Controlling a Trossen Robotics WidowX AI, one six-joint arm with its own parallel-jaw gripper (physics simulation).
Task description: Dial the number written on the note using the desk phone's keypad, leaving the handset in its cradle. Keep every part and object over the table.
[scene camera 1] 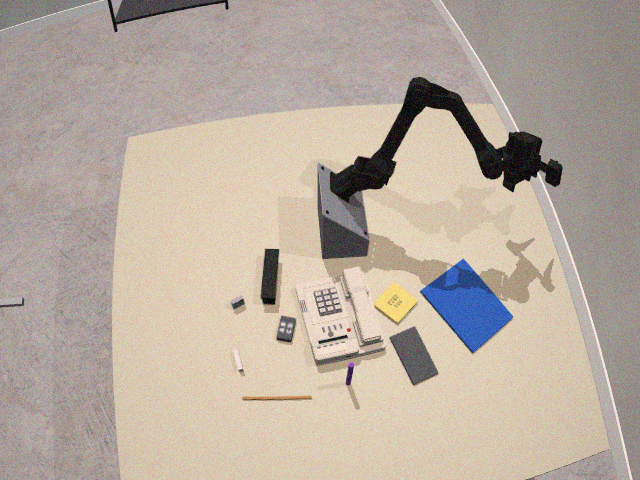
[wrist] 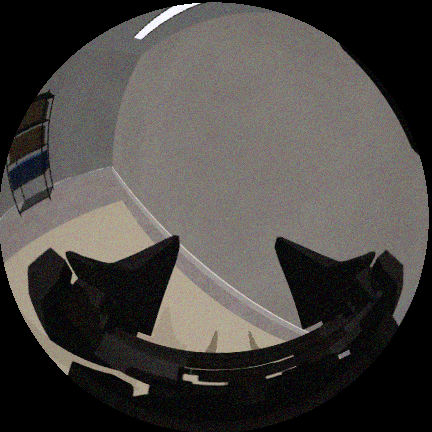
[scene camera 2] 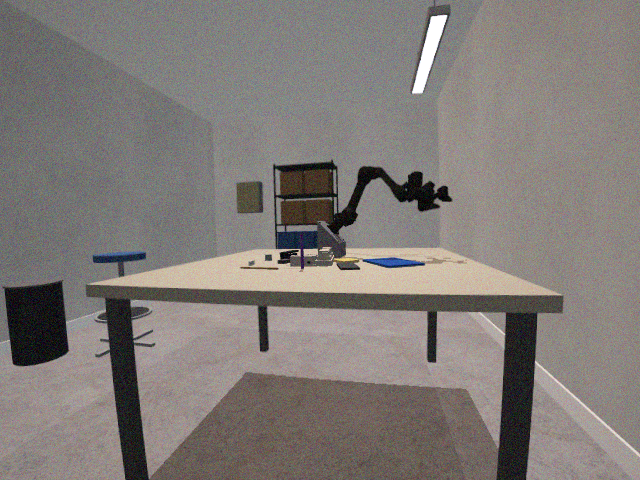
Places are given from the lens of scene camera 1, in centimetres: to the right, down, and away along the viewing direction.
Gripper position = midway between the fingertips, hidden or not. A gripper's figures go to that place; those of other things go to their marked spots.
my gripper (scene camera 1: 545,156): 63, -23, 139
yellow note (scene camera 1: 395,302): 19, 15, 143
blue folder (scene camera 1: 465,302): 38, 16, 142
handset (scene camera 1: 366,323): 11, 19, 134
